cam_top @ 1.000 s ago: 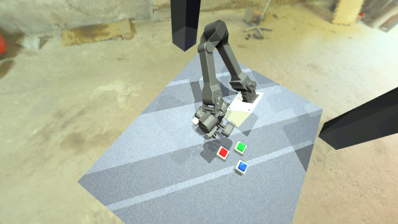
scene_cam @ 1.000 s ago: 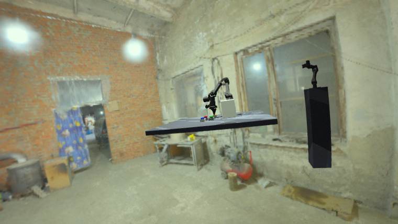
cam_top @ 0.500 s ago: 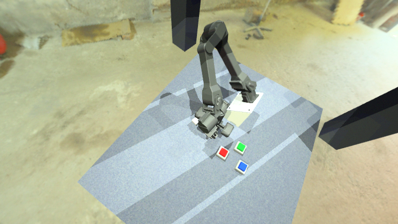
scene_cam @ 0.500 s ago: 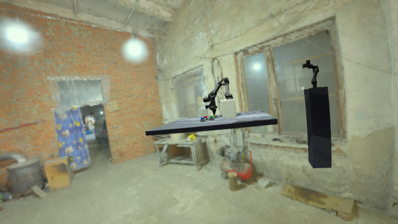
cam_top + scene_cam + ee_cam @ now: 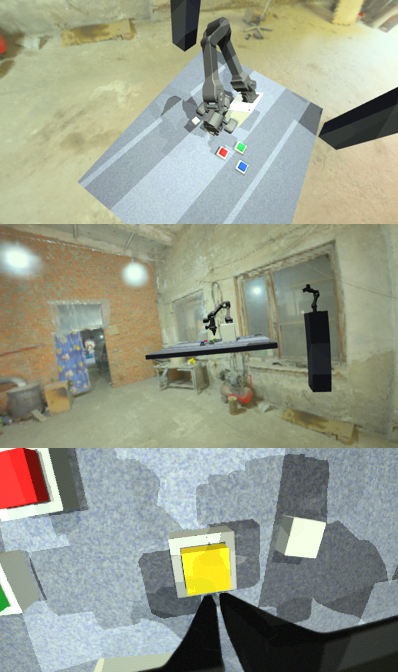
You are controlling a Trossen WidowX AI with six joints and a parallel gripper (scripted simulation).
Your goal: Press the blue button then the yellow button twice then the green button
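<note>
Right now my gripper tip is 4 cm above the yellow button. The rest, counted from my gripper tip: red button (13 cm to the left, 6 cm ahead, 4 cm below); small white block (9 cm to the right, 6 cm below, 2 cm ahead); green button (18 cm to the left, 4 cm below, 2 cm behind).
</note>
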